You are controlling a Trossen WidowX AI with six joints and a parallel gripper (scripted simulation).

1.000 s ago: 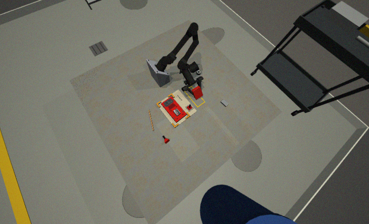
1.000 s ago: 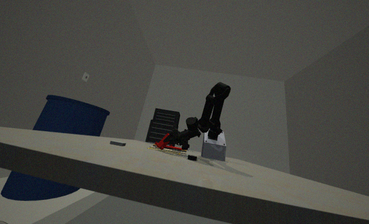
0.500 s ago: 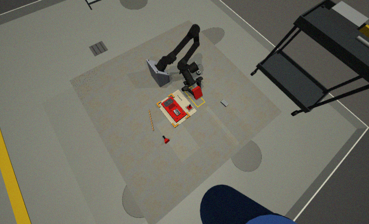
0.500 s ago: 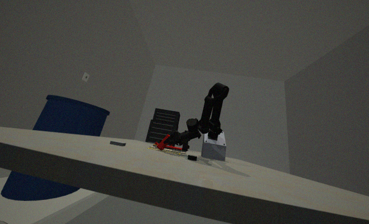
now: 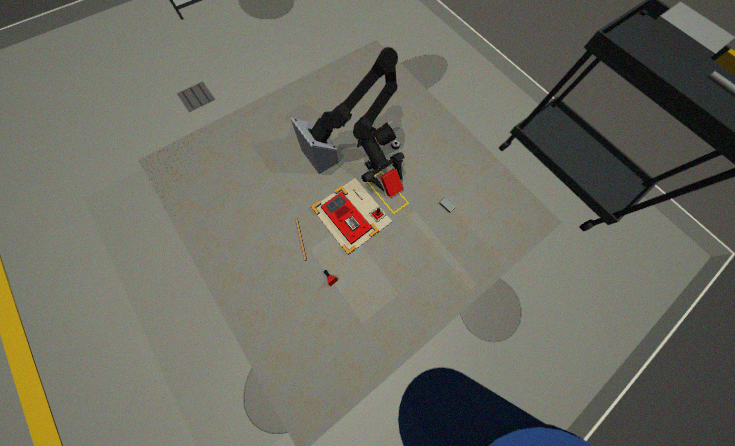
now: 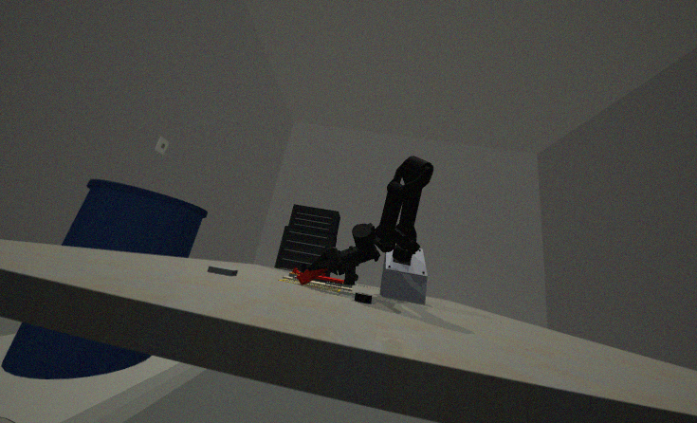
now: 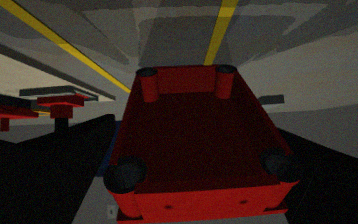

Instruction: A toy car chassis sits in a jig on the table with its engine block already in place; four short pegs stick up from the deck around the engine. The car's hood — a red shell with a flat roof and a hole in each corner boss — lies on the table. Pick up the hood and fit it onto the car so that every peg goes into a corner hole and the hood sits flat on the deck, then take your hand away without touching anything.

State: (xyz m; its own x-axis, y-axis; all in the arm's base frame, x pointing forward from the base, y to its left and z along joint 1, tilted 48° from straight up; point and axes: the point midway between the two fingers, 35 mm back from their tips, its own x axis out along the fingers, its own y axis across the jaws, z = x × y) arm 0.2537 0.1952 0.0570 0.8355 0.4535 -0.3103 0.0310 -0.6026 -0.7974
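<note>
Right now my gripper tip is 20 mm past the red hood and 10 mm above it. From my gripper tip the other things lie so: grey engine block 50 mm ahead, 220 mm to the right, 20 mm below; thin orange rod 10 mm behind, 430 mm to the right, 40 mm below.
</note>
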